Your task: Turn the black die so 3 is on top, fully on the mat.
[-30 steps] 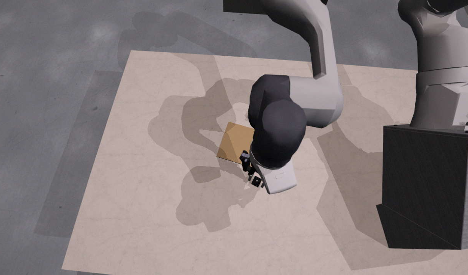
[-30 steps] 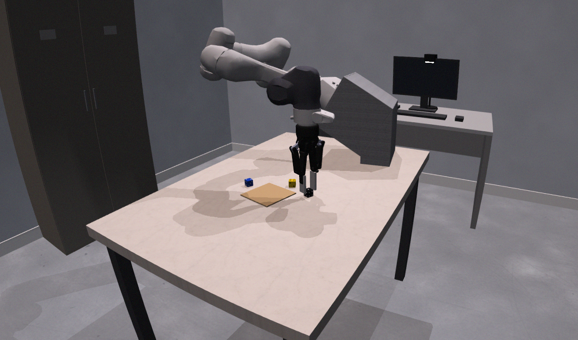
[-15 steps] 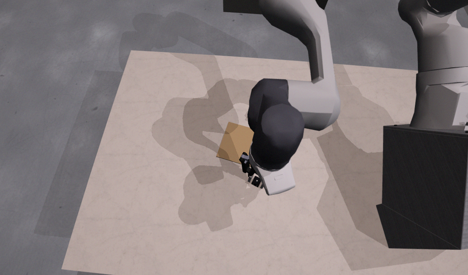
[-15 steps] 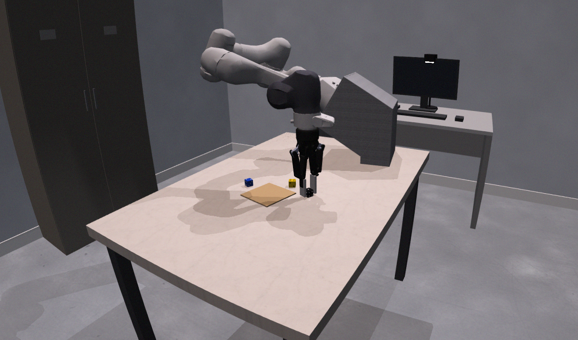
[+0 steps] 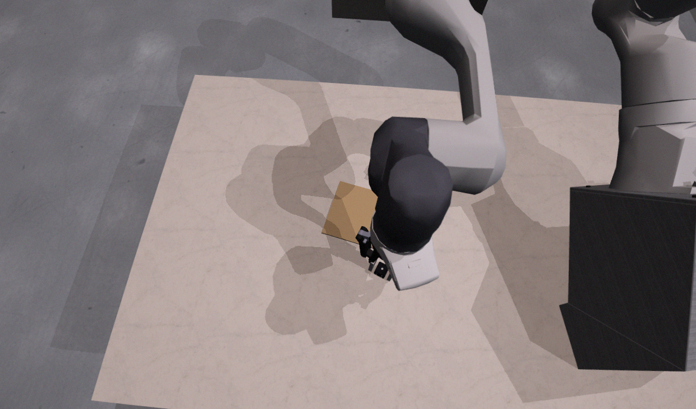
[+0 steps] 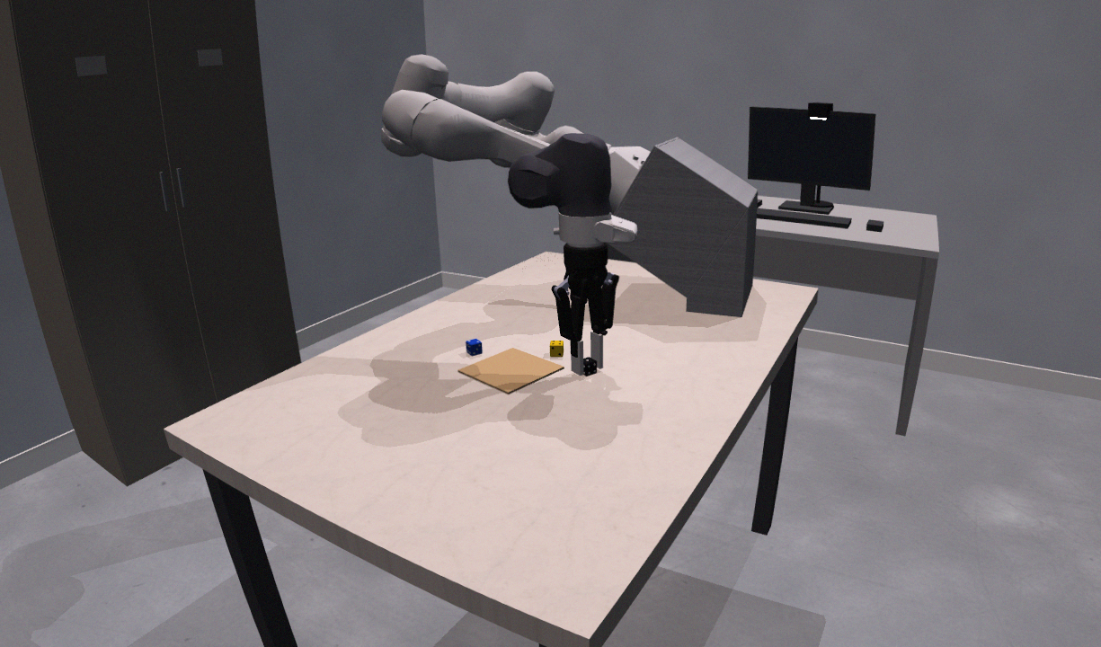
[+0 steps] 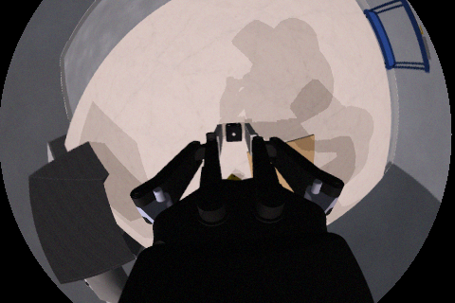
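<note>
Now: the black die 3 cm below my hand. From my hand the other things lie so: tan mat (13 cm to the right, 6 cm ahead, 4 cm below); blue die (24 cm to the right, 3 cm below, 3 cm ahead); yellow die (9 cm to the right, 4 cm behind, 3 cm below).
</note>
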